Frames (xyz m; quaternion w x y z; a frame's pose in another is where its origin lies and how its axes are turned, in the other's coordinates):
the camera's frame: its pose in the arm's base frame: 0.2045 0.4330 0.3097 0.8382 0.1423 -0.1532 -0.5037
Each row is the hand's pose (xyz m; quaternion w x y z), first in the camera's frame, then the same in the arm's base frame.
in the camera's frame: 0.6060 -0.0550 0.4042 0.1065 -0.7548 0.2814 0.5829
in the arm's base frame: 0.2688 -0.1640 0.7257 0.5334 -0.5651 0.5168 0.3593
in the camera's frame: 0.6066 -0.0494 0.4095 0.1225 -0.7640 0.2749 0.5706
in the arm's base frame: 0.2714 -0.1625 0.7328 0.5410 -0.5719 0.5153 0.3387
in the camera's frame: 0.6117 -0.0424 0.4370 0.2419 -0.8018 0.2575 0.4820
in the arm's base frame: 0.2683 -0.1662 0.7612 0.5991 -0.5818 0.5140 0.1960
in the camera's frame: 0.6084 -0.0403 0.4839 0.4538 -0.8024 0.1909 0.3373
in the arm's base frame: 0.2497 -0.1662 0.8045 0.6937 -0.5635 0.4467 -0.0416
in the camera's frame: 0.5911 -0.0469 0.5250 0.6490 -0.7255 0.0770 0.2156
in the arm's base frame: 0.2203 -0.1573 0.8374 0.7676 -0.5100 0.2999 -0.2464
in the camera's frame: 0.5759 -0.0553 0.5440 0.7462 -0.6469 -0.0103 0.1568
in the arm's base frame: 0.1992 -0.1492 0.8498 0.7949 -0.4653 0.1806 -0.3450
